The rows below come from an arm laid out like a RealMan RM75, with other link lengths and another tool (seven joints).
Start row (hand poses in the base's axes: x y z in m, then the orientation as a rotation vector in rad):
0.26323 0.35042 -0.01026 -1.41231 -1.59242 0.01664
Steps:
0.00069 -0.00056 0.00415 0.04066 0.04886 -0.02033
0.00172 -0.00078 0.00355 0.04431 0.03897 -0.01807
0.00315 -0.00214 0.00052 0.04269 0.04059 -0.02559
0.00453 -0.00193 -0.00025 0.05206 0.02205 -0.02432
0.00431 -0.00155 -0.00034 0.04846 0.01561 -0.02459
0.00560 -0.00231 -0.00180 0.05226 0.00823 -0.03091
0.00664 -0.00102 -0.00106 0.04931 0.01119 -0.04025
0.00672 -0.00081 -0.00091 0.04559 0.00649 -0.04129
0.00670 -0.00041 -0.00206 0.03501 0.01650 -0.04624
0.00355 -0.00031 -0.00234 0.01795 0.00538 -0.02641
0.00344 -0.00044 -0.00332 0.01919 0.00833 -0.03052
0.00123 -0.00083 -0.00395 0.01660 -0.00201 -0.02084
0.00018 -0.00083 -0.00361 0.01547 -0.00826 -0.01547
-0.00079 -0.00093 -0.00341 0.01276 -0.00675 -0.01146
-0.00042 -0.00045 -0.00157 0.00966 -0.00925 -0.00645
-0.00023 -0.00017 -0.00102 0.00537 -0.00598 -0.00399
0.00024 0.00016 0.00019 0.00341 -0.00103 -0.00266
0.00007 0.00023 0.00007 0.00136 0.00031 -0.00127
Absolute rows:
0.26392 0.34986 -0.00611 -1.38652 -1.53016 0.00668
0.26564 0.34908 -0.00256 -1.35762 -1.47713 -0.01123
0.26879 0.34694 -0.00204 -1.33488 -1.41807 -0.03124
0.27332 0.34501 -0.00229 -1.30591 -1.37370 -0.06891
0.27763 0.34346 -0.00263 -1.28053 -1.33511 -0.10792
0.28323 0.34115 -0.00443 -1.25650 -1.29774 -0.15797
0.28987 0.34013 -0.00549 -1.24034 -1.25237 -0.21014
0.29659 0.33932 -0.00640 -1.22745 -1.21087 -0.26312
0.30329 0.33891 -0.00846 -1.22608 -1.16022 -0.30661
0.30684 0.33860 -0.01080 -1.22662 -1.13517 -0.33270
0.31028 0.33816 -0.01412 -1.22841 -1.10470 -0.36047
0.31151 0.33733 -0.01807 -1.22589 -1.08933 -0.38611
0.31169 0.33650 -0.02168 -1.22061 -1.08263 -0.41106
0.31090 0.33557 -0.02509 -1.21541 -1.07772 -0.43056
0.31048 0.33512 -0.02666 -1.20970 -1.07876 -0.44627
0.31025 0.33495 -0.02768 -1.20665 -1.07980 -0.45585
0.31049 0.33511 -0.02749 -1.20510 -1.07802 -0.46024
0.31056 0.33534 -0.02742 -1.20469 -1.07658 -0.46169

